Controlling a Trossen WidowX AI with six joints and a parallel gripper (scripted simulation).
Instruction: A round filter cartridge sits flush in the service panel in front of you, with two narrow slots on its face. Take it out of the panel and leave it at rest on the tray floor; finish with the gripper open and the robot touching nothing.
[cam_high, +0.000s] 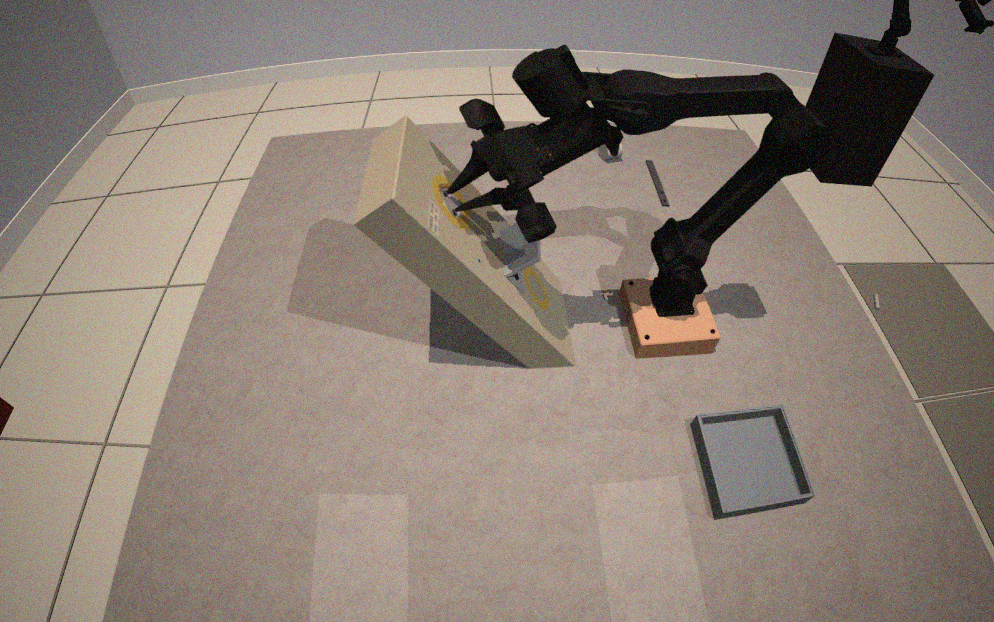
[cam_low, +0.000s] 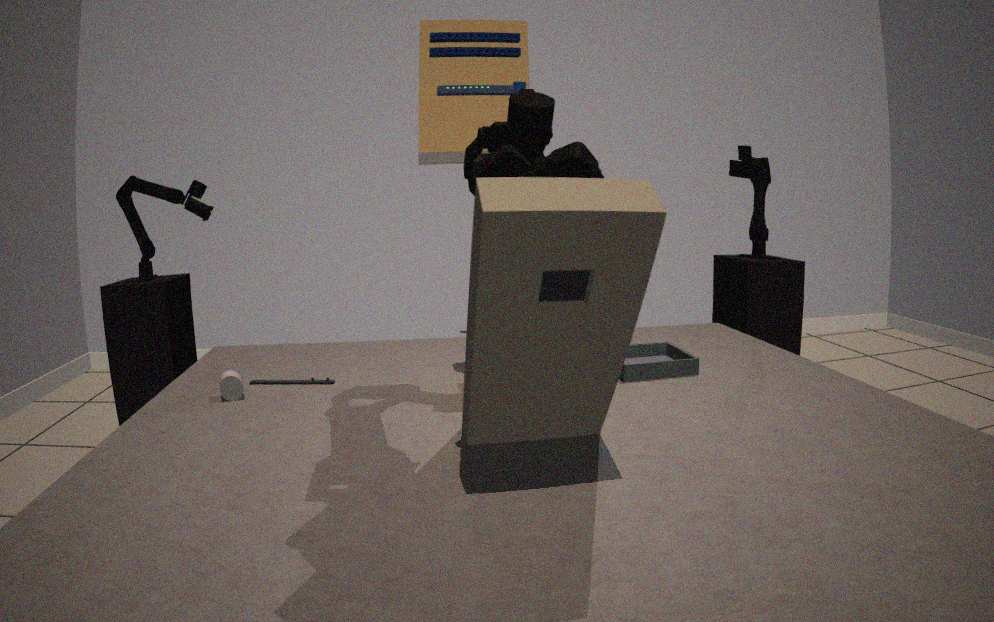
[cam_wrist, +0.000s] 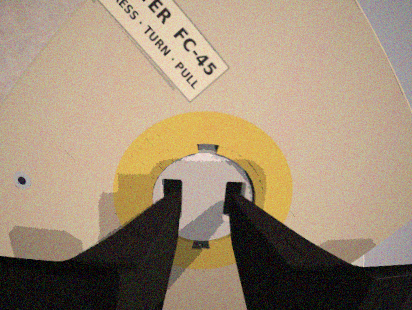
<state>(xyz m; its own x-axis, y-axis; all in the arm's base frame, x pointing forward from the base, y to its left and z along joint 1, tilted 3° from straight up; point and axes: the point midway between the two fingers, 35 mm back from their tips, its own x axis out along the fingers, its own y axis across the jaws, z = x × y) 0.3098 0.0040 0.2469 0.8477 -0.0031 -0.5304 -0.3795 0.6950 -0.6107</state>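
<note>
My gripper tip is now 10 mm short of the white filter cartridge and 10 mm above it. From my gripper tip the other things lie so: grey shelf: 100 mm below, 90 mm behind; grey tray: 410 mm behind, 280 mm to the left, 240 mm below; beige service panel: 80 mm below, 30 mm behind.
</note>
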